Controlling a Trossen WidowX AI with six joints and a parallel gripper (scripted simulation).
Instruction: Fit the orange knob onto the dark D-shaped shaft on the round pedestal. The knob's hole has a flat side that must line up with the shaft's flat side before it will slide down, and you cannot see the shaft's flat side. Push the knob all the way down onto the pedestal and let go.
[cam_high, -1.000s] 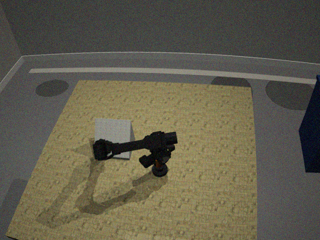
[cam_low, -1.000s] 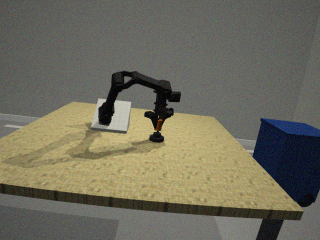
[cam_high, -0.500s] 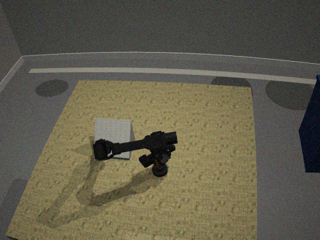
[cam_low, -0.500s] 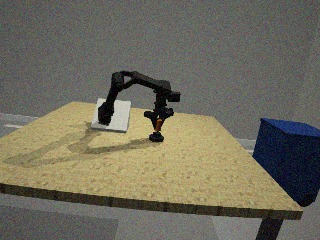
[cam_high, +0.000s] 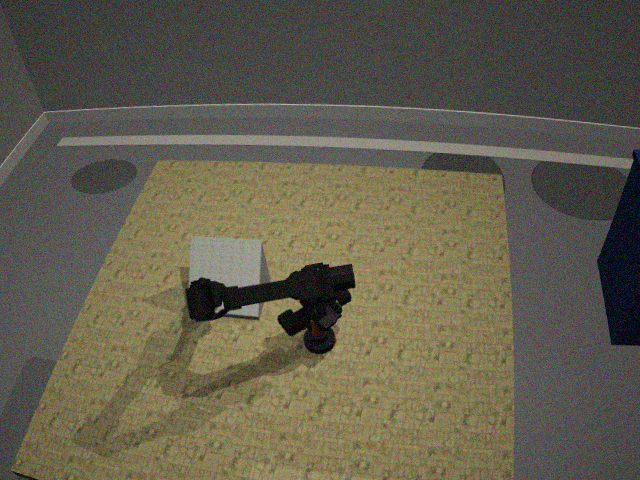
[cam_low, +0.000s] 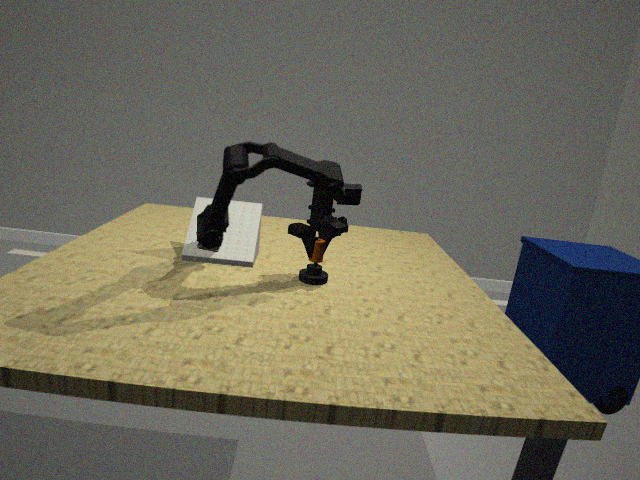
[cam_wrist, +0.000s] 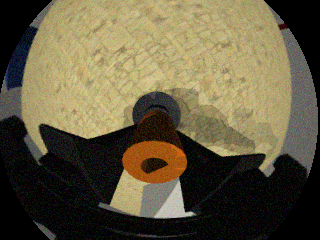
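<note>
My gripper tip is now 2 cm below the orange knob. Also, from my gripper tip: round pedestal (4 cm below).
</note>
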